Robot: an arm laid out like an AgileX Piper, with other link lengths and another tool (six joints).
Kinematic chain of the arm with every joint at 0, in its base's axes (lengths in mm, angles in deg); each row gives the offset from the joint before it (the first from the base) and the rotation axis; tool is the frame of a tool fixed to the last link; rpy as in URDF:
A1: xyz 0 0 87.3 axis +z
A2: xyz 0 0 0 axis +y
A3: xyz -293.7 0 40.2 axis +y
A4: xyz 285.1 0 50.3 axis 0.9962 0 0.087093
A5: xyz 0 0 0 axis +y
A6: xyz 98.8 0 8.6 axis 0.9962 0 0.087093
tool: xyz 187.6 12 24.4 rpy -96.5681 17.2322 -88.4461
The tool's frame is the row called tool.
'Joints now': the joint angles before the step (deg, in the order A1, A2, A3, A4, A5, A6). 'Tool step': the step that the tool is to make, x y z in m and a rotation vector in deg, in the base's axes. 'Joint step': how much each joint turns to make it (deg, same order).
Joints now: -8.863 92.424 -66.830 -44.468 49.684 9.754
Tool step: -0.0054 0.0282 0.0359 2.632 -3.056 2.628
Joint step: 1.724 -6.382 -0.287 5.897 1.833 -5.147
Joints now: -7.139 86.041 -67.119 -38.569 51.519 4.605
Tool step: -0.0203 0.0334 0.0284 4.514 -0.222 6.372
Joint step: -0.625 -7.503 -0.052 11.415 2.484 -13.508
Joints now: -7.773 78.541 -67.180 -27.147 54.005 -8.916
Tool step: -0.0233 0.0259 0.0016 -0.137 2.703 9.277
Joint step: 0.003 -5.674 3.450 6.118 0.706 -12.783
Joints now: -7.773 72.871 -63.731 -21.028 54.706 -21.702
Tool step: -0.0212 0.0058 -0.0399 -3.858 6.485 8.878
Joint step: -0.007 -1.326 7.145 0.010 -2.869 -9.636
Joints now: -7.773 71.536 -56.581 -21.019 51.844 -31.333
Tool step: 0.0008 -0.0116 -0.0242 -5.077 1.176 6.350
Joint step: -1.288 0.134 5.777 -3.483 -7.484 -4.934
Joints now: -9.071 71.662 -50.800 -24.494 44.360 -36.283
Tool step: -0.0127 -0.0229 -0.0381 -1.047 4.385 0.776
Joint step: -4.609 3.296 3.434 -0.304 -4.253 -4.396
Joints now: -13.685 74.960 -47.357 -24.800 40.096 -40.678
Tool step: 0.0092 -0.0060 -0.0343 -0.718 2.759 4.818
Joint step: -2.004 5.530 1.306 -0.010 -6.259 -5.300
